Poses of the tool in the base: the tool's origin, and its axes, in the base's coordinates. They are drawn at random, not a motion.
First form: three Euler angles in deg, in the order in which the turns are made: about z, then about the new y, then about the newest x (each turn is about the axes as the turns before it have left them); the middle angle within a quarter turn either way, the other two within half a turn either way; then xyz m.
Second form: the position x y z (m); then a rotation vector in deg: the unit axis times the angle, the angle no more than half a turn. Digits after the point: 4 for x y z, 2 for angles.
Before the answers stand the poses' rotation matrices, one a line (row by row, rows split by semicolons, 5 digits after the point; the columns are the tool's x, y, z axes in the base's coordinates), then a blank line. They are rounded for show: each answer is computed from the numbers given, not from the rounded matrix.
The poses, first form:
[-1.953, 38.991, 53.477, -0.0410, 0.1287, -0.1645]
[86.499, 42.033, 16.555, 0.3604, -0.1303, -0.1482]
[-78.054, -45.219, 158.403, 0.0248, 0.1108, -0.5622]
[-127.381, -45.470, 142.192, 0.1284, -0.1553, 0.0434]
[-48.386, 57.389, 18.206, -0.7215, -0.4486, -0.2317]
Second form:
0.77679 0.52562 0.34686; -0.02649 0.57757 -0.81591; -0.62920 0.62461 0.46257
0.04536 -0.94511 0.32360; 0.74137 0.24896 0.62321; -0.66956 0.21164 0.71197
0.14580 -0.96374 -0.22350; -0.68914 0.06315 -0.72187; 0.70980 0.25927 -0.65495
-0.42576 -0.36249 -0.82906; -0.55725 0.82692 -0.07538; 0.71288 0.42990 -0.55406
0.35791 0.88499 0.29782; -0.40293 0.43410 -0.80573; -0.84235 0.16838 0.51195

[-0.0410, 0.1287, -0.1645, 51.99, 35.23, -19.93]
[0.3604, -0.1303, -0.1482, -18.48, 44.60, 75.74]
[0.0248, 0.1108, -0.5622, 96.79, -92.07, 27.09]
[0.1284, -0.1553, 0.0434, 38.71, -118.13, -14.92]
[-0.7215, -0.4486, -0.2317, 40.04, 46.87, -52.94]

